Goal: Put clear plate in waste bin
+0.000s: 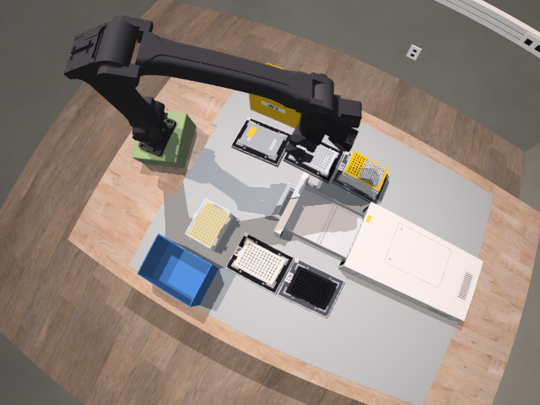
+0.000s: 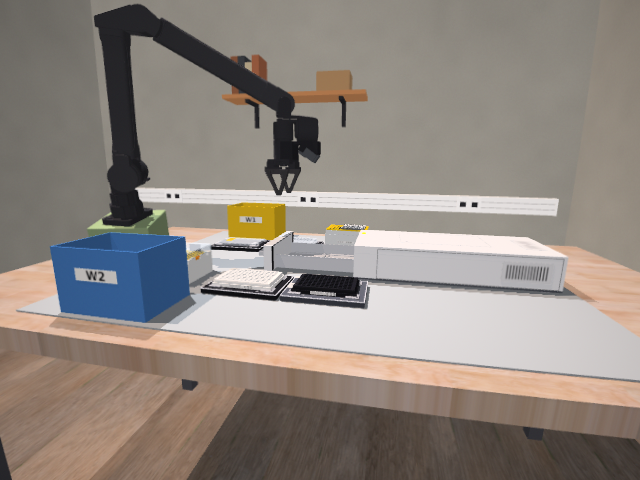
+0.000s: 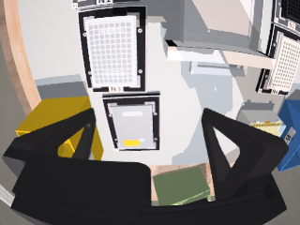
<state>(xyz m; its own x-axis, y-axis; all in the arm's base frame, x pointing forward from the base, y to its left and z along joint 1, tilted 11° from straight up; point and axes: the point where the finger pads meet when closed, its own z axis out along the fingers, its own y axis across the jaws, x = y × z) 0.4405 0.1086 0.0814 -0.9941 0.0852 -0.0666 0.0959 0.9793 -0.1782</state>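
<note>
Now: the clear plate 20 mm ahead of my hand, 60 mm to the left of it and 170 mm below it. Also, from my hand: black work nest N3 (20 mm ahead, 60 mm to the left, 180 mm below); then label n1 (120 mm ahead, 60 mm to the left, 170 mm below); then drawer (110 mm ahead, 130 mm to the right, 150 mm below).
</note>
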